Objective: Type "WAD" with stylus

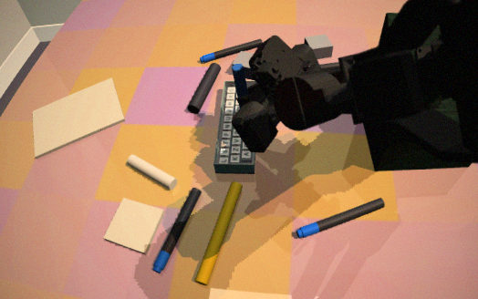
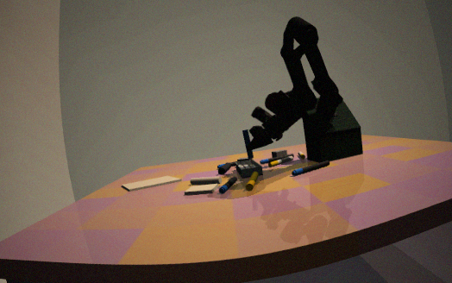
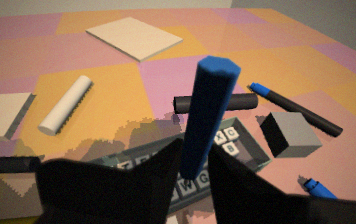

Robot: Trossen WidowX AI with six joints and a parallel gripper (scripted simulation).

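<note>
Now: the black cylinder 9 cm to the right of my gripper tip, 7 cm ahead of it and 6 cm below it. The rest, counted from my gripper tip: yellow marker 20 cm to the left, 6 cm below, 5 cm ahead; stylus 2 cm below; white cylinder 16 cm ahead, 9 cm to the left, 6 cm below.
</note>
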